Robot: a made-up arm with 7 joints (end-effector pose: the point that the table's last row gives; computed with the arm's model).
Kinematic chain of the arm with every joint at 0, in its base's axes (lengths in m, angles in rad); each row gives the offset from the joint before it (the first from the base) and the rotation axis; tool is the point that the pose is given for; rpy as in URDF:
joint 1: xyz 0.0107 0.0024 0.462 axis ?
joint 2: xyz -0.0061 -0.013 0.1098 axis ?
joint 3: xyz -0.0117 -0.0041 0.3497 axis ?
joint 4: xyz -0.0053 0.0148 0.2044 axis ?
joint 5: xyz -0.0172 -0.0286 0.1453 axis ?
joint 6: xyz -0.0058 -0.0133 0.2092 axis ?
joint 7: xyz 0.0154 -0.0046 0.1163 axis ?
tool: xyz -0.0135 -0.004 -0.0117 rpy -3.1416 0 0
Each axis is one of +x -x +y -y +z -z.
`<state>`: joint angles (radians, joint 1 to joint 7).
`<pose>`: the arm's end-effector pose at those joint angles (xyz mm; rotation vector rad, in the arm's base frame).
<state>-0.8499 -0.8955 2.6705 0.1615 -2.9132 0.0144 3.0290</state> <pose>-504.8 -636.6 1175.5 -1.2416 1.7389 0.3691</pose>
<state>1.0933 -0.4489 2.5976 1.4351 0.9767 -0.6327 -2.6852</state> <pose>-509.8 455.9 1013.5 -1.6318 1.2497 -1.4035</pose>
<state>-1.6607 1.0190 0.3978 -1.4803 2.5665 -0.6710 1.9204</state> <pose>-191.7 292.4 1253.0 0.0078 2.4680 -0.2240</pose>
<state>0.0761 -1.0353 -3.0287 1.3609 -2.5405 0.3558 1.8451</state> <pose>-812.7 80.9 556.6 -0.3961 0.9798 -0.6257</pose>
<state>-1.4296 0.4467 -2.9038 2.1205 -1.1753 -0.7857 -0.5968</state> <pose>-175.1 -148.7 1035.1 -1.6691 0.6939 -1.0313</pose>
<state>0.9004 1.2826 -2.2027 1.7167 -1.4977 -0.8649 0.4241</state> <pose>568.2 -95.3 883.2 -0.1648 -1.4463 1.2623</pose>
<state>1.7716 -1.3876 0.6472 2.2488 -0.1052 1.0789 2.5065</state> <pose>-113.1 253.2 790.1 -0.1784 -1.8131 -2.3837</pose>
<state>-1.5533 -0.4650 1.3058 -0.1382 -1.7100 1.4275 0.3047</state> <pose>-67.9 -366.3 1415.0 1.6311 1.3590 -0.2588</pose>
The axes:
joint 1: -z
joint 2: +y
joint 3: -z
joint 4: +y
joint 5: -z
joint 6: +y
joint 7: -z

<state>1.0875 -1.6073 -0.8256 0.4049 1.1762 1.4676 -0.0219</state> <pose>-400.6 802.4 704.3 -2.1306 1.8359 -0.1489</pose>
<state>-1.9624 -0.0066 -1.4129 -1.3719 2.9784 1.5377 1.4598</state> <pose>388.1 99.3 1080.9 0.3120 0.0066 -1.4248</pose>
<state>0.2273 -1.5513 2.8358 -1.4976 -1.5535 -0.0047 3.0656</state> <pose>-529.8 245.1 1016.0 2.1999 1.8839 -0.3161</pose>
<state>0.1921 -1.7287 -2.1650 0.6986 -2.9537 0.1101 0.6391</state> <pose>-821.5 376.3 264.8 -0.2845 1.2314 -1.6783</pose>
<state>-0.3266 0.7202 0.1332 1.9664 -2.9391 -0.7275 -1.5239</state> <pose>500.8 101.2 579.9 -0.3579 0.0233 -1.1280</pose>
